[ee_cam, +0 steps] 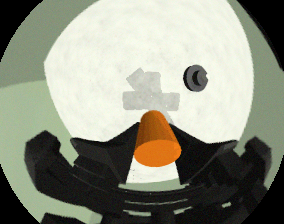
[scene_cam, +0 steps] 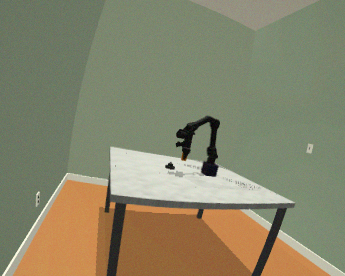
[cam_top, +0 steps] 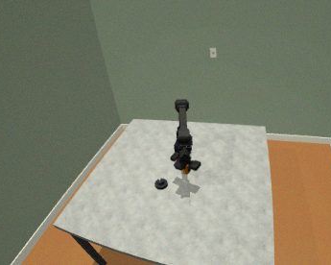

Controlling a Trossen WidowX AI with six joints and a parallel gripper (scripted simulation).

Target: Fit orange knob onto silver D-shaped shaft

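My gripper tip is 170 mm to the left of the dark round pedestal, 90 mm above it and 20 mm short of it. The rest, counted from my gripper tip: orange knob (30 mm above).
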